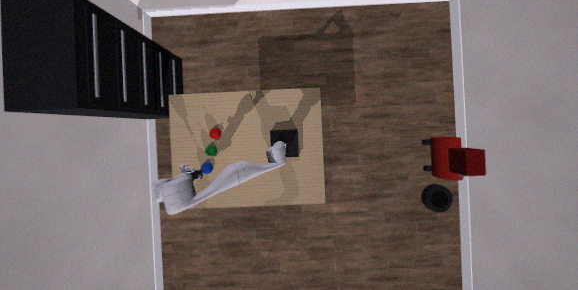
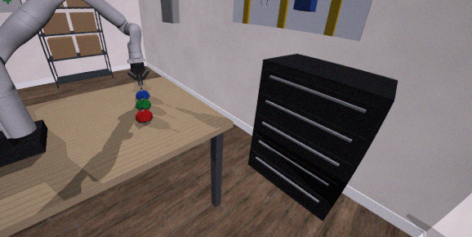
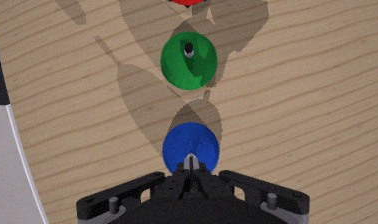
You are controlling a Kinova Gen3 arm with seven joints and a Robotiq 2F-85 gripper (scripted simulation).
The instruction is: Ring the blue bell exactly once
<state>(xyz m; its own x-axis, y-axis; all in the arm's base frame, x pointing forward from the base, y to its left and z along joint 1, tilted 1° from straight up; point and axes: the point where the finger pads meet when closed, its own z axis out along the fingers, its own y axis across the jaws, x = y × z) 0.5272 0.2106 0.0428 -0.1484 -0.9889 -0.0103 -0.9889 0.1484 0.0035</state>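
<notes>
Now: the blue bell 6 cm below my hand. Also, from my hand: red bell: 26 cm to the right, 6 cm below, 4 cm behind; green bell: 13 cm to the right, 6 cm below, 2 cm behind.
</notes>
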